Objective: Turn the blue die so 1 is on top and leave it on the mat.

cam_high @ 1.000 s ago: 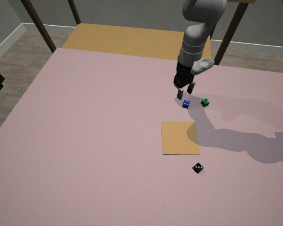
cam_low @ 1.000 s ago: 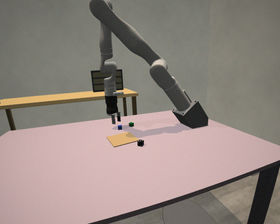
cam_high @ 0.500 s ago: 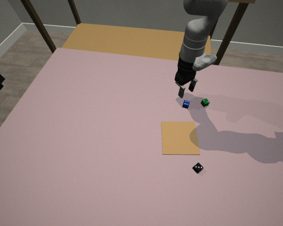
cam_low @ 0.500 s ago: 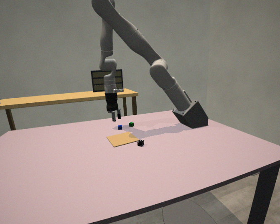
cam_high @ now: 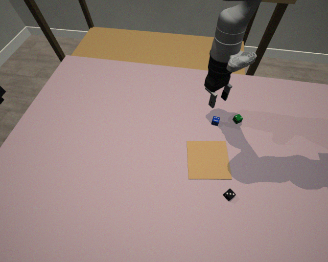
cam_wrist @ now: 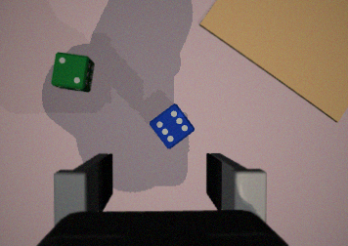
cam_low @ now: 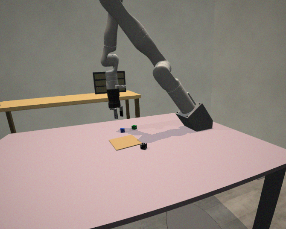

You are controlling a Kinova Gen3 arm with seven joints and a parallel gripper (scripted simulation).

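My hand is 30 cm to the right of the black die, 10 cm above it and 4 cm past it. The rest, counted from my hand: blue die: 10 cm below, 3 cm to the left, 1 cm behind; tan mat: 18 cm to the left, 11 cm below, 2 cm ahead; green die: 10 cm below, 9 cm behind, 1 cm to the left.
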